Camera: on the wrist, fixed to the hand. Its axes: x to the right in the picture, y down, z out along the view.
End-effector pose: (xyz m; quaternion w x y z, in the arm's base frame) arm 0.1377 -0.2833 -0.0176 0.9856 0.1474 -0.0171 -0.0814
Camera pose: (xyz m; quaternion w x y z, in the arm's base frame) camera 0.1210 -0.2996 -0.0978 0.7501 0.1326 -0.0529 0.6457
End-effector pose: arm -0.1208 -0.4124 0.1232 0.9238 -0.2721 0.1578 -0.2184
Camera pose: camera -0.1755 -0.4675 0.0925 0.8059 -0.0341 0.3567 0.4712
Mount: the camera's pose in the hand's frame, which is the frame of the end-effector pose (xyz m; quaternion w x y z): -0.0145 -0.0415 -0.0710 0.7072 0.0355 0.0667 0.7030
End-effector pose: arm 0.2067 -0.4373 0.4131 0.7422 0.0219 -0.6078 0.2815
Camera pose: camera 0.2868 -0.4513 0.3942 0.3667 -0.4042 -0.3857 0.7439
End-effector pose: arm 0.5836 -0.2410 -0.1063 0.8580 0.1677 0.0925 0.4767
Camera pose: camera 0.5860 -0.2594 -0.1877 0.2595 0.1823 0.0217 0.9481
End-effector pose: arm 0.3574 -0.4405 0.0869 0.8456 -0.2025 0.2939 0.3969
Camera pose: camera 0.3589 -0.5144 0.0481 0.3066 0.0669 0.4207 0.8512
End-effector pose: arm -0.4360 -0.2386 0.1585 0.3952 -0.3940 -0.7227 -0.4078
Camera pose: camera -0.4498 -0.3210 0.1592 0.6283 -0.7454 -0.2222 -0.0112
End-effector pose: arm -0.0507 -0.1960 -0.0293 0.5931 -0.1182 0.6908 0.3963
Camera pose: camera -0.0720 -0.2766 -0.0342 0.0990 0.3967 0.6252 0.6648
